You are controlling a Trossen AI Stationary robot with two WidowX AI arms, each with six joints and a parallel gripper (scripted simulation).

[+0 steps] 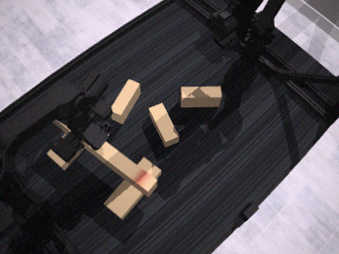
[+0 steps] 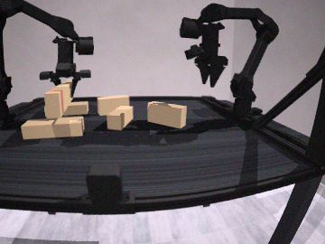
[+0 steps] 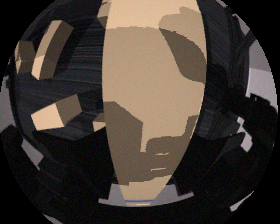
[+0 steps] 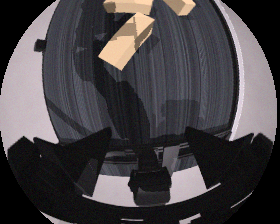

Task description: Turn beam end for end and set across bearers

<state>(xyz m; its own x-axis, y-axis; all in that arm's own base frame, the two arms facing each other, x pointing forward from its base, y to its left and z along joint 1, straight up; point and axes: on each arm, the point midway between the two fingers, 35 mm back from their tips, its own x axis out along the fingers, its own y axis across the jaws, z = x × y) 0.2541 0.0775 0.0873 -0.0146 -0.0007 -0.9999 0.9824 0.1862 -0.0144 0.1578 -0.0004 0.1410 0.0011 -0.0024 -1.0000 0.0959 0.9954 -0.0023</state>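
Right now the beam is 50 mm behind my left hand, 10 mm to the right of it and 10 mm below it.
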